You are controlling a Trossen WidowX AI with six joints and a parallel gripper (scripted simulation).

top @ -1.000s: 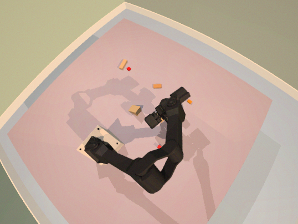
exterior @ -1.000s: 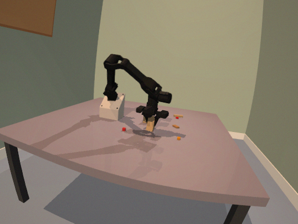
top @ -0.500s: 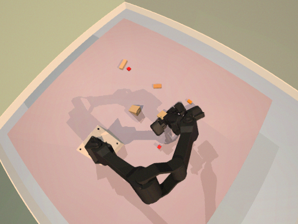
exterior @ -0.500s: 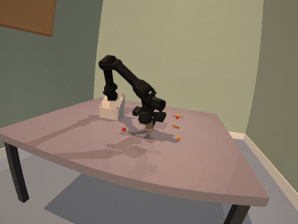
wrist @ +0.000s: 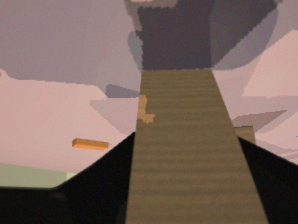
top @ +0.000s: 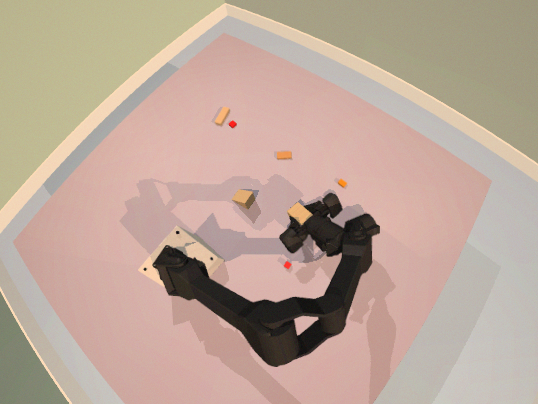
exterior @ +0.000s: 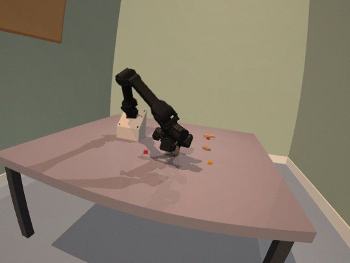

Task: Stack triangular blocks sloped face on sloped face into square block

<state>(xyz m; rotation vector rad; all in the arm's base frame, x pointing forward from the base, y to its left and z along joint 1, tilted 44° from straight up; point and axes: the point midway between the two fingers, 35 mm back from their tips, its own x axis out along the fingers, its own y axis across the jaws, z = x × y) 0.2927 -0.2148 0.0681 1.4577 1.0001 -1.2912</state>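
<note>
Now: gripper tip 150 mm to the right of the pale wooden triangular block, 40 mm past it and 20 mm above it. Round my gripper tip: brown flat piece (160 mm ahead, 150 mm to the left, 40 mm below); then orange cube (170 mm ahead, 70 mm to the right, 40 mm below); then tan bar (430 mm to the left, 170 mm ahead, 30 mm below).
</note>
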